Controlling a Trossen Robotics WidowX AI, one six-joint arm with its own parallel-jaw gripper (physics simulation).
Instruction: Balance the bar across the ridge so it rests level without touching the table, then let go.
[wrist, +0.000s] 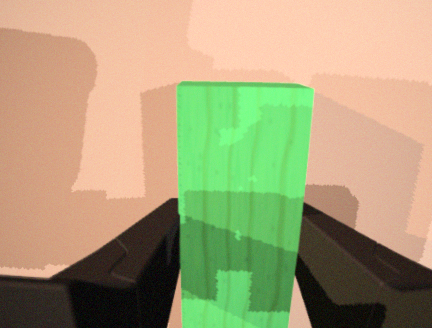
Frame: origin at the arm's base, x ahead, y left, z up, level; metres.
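Where they show: gripper, fingertip midpoint: (235, 213).
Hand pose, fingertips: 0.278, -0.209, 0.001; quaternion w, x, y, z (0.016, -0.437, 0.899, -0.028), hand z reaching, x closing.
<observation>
After its pixels a point has its place, as x, y, z.
The green bar (245, 165) {0.295, -0.222, 0.016} with wood grain runs up the middle of the wrist view, from the bottom edge to its far end in the upper half. My gripper (235, 213) {0.278, -0.209, 0.001} is shut on the bar, with one black finger against its left side and the other against its right side. The near end of the bar runs out of the view at the bottom. The ridge does not show in this view, and whether the bar touches anything underneath cannot be told.
The pale peach table top (300, 35) {0.312, -0.254, 0.000} lies beyond and around the bar. Several brownish shadows fall on it to the left and right, and darker shadows cross the bar.
</observation>
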